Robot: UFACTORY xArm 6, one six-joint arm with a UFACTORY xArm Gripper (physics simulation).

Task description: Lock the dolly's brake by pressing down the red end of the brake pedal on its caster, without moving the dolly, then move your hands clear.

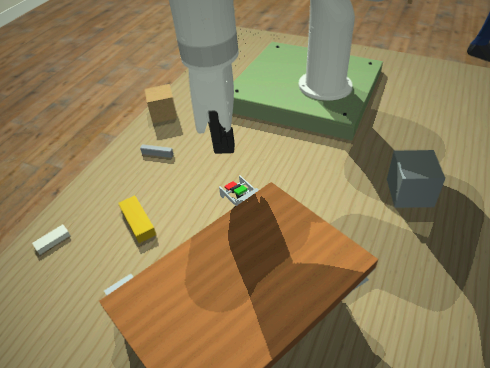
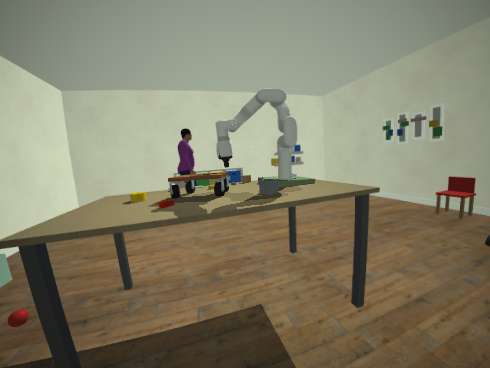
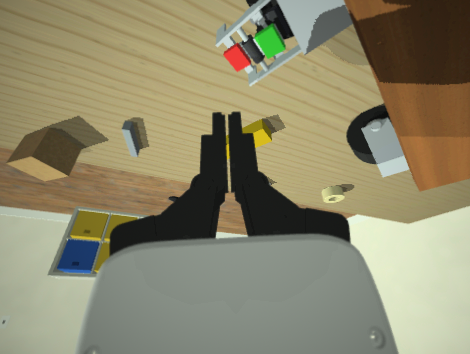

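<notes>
The dolly has an orange-brown wooden deck and stands on casters on the table. The brake pedal sticks out past the deck's corner in a light grey frame, with a red end on the outer side and a green end nearer the deck. Whether the red end is pressed down is hard to tell. My gripper is shut and empty. It hangs above the table, higher than the pedal and apart from it.
A yellow block, a white bar, a grey bar and a brown box lie on the gripper's side of the dolly. A dark grey block stands beyond the dolly, near the green robot base.
</notes>
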